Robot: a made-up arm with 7 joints. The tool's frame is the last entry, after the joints. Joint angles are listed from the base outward.
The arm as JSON. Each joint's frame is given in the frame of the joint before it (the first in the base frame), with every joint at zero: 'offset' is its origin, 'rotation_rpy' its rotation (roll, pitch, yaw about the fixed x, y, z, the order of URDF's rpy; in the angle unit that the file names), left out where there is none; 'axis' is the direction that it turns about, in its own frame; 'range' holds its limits. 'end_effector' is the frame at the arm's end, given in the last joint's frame.
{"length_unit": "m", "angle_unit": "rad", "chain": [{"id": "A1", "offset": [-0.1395, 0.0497, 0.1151], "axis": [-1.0, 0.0, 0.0], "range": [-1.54, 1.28]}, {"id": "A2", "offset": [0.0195, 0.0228, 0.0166], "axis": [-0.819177, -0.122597, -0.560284], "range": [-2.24, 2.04]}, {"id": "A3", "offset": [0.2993, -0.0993, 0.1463], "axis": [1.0, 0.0, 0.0], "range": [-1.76, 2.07]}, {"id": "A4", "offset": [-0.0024, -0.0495, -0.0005], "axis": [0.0, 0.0, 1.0], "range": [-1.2, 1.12]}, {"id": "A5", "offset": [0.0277, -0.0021, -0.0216], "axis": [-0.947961, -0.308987, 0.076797], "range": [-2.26, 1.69]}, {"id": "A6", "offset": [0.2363, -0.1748, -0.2], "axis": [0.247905, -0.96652, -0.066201], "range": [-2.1, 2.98]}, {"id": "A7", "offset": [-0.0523, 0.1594, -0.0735], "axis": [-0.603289, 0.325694, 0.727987], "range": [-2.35, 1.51]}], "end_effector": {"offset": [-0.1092, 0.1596, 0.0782], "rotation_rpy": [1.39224, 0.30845, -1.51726]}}
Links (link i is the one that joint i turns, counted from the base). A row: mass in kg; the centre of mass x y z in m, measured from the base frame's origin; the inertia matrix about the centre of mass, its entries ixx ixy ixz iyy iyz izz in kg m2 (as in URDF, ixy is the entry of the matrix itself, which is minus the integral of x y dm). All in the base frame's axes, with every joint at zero. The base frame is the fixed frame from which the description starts. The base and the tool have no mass.
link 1: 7.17; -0.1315 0.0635 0.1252; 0.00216 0 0 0.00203 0 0.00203
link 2: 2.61; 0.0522 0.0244 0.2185; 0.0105 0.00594 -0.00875 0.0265 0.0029 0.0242
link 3: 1.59; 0.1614 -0.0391 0.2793; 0.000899 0.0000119 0 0.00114 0.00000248 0.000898
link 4: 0.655; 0.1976 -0.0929 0.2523; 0.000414 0 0 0.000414 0 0.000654
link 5: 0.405; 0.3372 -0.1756 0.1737; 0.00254 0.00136 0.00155 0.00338 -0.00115 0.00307
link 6: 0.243; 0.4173 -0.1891 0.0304; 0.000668 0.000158 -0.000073 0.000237 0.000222 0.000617
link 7: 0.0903; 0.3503 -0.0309 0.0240; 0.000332 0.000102 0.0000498 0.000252 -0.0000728 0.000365
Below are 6 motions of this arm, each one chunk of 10 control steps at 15 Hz.
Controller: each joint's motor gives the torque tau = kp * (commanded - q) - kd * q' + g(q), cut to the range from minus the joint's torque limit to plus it. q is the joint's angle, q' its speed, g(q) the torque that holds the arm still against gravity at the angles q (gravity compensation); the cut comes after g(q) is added. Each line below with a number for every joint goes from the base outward.
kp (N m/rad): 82 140 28 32 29 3.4 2.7
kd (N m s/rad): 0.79 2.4 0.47 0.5 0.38 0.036 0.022
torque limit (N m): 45 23 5.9 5.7 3.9 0.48 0.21
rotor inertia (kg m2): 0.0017 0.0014 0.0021 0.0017 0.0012 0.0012 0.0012
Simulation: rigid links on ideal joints. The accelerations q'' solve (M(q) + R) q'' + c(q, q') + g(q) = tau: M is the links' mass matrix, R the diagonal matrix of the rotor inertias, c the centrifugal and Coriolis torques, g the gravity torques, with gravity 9.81 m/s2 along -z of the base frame. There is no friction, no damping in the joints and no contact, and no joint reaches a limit. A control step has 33 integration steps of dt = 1/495 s. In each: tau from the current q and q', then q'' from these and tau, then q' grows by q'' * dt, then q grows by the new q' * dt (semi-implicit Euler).
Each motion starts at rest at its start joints. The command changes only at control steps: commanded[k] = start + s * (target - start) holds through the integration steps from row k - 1 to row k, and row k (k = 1, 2, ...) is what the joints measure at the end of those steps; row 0 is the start. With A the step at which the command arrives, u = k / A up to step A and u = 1 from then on. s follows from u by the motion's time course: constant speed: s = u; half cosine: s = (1 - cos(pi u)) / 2; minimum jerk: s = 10 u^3 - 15 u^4 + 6 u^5; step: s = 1 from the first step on.
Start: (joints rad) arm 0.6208 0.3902 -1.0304 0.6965 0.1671 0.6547 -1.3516
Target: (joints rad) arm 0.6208 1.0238 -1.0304 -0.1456 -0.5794 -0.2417 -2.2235
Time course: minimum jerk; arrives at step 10
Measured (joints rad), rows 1 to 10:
1: 0.6198 0.3948 -1.0281 0.6913 0.1600 0.6486 -1.3626
2: 0.6133 0.4242 -1.0194 0.6561 0.1155 0.6064 -1.4205
3: 0.5986 0.4962 -1.0168 0.5617 0.0123 0.4957 -1.5279
4: 0.5838 0.6071 -1.0230 0.4100 -0.1256 0.3298 -1.6754
5: 0.5852 0.7331 -1.0275 0.2399 -0.2605 0.1525 -1.8484
6: 0.6069 0.8527 -1.0301 0.0834 -0.3784 -0.0107 -2.0074
7: 0.6367 0.9520 -1.0393 -0.0456 -0.4687 -0.1440 -2.1320
8: 0.6638 1.0164 -1.0576 -0.1315 -0.5223 -0.2250 -2.2072
9: 0.6790 1.0433 -1.0734 -0.1677 -0.5452 -0.2554 -2.2313
10: 0.6740 1.0423 -1.0739 -0.1669 -0.5509 -0.2516 -2.2265

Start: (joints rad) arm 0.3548 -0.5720 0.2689 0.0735 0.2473 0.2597 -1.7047
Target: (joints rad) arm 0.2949 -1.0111 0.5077 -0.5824 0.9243 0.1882 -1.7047
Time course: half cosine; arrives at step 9
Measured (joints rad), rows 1 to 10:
1: 0.3522 -0.5875 0.2743 0.0507 0.2731 0.2604 -1.7042
2: 0.3488 -0.6296 0.2917 -0.0135 0.3393 0.2568 -1.7049
3: 0.3450 -0.6898 0.3214 -0.1075 0.4315 0.2463 -1.7058
4: 0.3400 -0.7611 0.3609 -0.2165 0.5395 0.2331 -1.7061
5: 0.3338 -0.8372 0.4064 -0.3298 0.6518 0.2170 -1.7061
6: 0.3240 -0.9094 0.4526 -0.4353 0.7556 0.2008 -1.7055
7: 0.3121 -0.9687 0.4934 -0.5195 0.8388 0.1892 -1.7045
8: 0.3008 -1.0071 0.5215 -0.5715 0.8922 0.1844 -1.7033
9: 0.2930 -1.0188 0.5310 -0.5860 0.9104 0.1860 -1.7027
10: 0.2914 -1.0152 0.5220 -0.5799 0.9160 0.1897 -1.7031

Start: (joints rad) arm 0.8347 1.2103 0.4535 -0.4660 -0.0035 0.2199 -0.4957
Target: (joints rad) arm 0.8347 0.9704 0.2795 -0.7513 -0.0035 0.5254 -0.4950
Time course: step
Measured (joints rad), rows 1 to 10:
1: 0.9033 0.9640 0.2783 -0.7601 0.0150 0.6208 -0.4901
2: 0.8151 0.9840 0.2372 -0.7839 0.0307 0.5040 -0.5127
3: 0.7829 0.9673 0.2567 -0.7730 0.0202 0.5291 -0.4851
4: 0.8026 0.9541 0.3248 -0.7419 -0.0319 0.5265 -0.4931
5: 0.8274 0.9518 0.3516 -0.7234 -0.0524 0.5054 -0.4856
6: 0.8322 0.9618 0.3110 -0.7352 -0.0240 0.5293 -0.4918
7: 0.8314 0.9757 0.2546 -0.7635 0.0168 0.5284 -0.4978
8: 0.8455 0.9832 0.2346 -0.7720 0.0276 0.5315 -0.4998
9: 0.8643 0.9819 0.2502 -0.7553 0.0108 0.5296 -0.4987
10: 0.8624 0.9764 0.2713 -0.7426 -0.0046 0.5287 -0.4952

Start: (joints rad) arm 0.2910 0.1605 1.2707 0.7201 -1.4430 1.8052 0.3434
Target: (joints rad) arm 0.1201 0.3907 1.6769 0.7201 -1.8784 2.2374 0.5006
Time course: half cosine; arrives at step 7
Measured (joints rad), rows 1 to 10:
1: 0.2867 0.1766 1.2833 0.7194 -1.4623 1.8399 0.3576
2: 0.2676 0.2157 1.3331 0.7179 -1.5219 1.9188 0.3885
3: 0.2282 0.2636 1.4290 0.7184 -1.6202 2.0079 0.4233
4: 0.1759 0.3120 1.5480 0.7208 -1.7374 2.0923 0.4563
5: 0.1253 0.3525 1.6491 0.7213 -1.8387 2.1663 0.4803
6: 0.0933 0.3783 1.7047 0.7188 -1.8970 2.2191 0.4940
7: 0.0918 0.3856 1.7111 0.7170 -1.9046 2.2308 0.4961
8: 0.1143 0.3883 1.6863 0.7177 -1.8833 2.2333 0.4994
9: 0.1386 0.3945 1.6596 0.7214 -1.8643 2.2436 0.5051
10: 0.1441 0.3961 1.6522 0.7247 -1.8605 2.2426 0.5051

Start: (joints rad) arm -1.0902 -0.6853 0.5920 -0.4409 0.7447 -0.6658 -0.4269
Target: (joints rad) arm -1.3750 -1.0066 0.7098 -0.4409 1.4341 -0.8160 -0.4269
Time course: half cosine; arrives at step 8
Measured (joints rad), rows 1 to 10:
1: -1.1014 -0.6967 0.5920 -0.4436 0.7743 -0.6747 -0.4268
2: -1.1320 -0.7307 0.5967 -0.4433 0.8554 -0.6951 -0.4265
3: -1.1782 -0.7841 0.6147 -0.4343 0.9695 -0.7206 -0.4263
4: -1.2344 -0.8499 0.6475 -0.4244 1.0963 -0.7488 -0.4255
5: -1.2911 -0.9171 0.6856 -0.4199 1.2197 -0.7762 -0.4240
6: -1.3390 -0.9724 0.7142 -0.4204 1.3263 -0.7992 -0.4235
7: -1.3692 -1.0054 0.7241 -0.4238 1.4025 -0.8136 -0.4251
8: -1.3773 -1.0122 0.7174 -0.4302 1.4333 -0.8162 -0.4279
9: -1.3740 -1.0052 0.7059 -0.4416 1.4366 -0.8160 -0.4272
10: -1.3728 -1.0019 0.7005 -0.4466 1.4385 -0.8179 -0.4261

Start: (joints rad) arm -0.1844 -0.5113 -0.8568 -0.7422 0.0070 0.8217 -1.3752
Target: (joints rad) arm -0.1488 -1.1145 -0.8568 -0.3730 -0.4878 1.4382 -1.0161
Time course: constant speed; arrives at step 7
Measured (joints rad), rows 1 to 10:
1: -0.1676 -0.5811 -0.9009 -0.7308 -0.0260 0.9508 -1.3143
2: -0.1434 -0.6847 -0.9205 -0.6261 -0.1021 1.0555 -1.2534
3: -0.1596 -0.7869 -0.8636 -0.5586 -0.2074 1.1311 -1.1962
4: -0.1769 -0.8781 -0.7859 -0.5089 -0.3209 1.1784 -1.1503
5: -0.1600 -0.9804 -0.7932 -0.4226 -0.3956 1.2890 -1.0882
6: -0.1500 -1.0600 -0.8223 -0.3853 -0.4443 1.3813 -1.0422
7: -0.1450 -1.1266 -0.8577 -0.3602 -0.4888 1.4744 -0.9985
8: -0.1523 -1.1315 -0.8161 -0.3497 -0.5177 1.4120 -1.0163
9: -0.1577 -1.1243 -0.8178 -0.3523 -0.5163 1.4282 -1.0126
10: -0.1460 -1.1180 -0.8532 -0.3708 -0.4880 1.4401 -1.0138

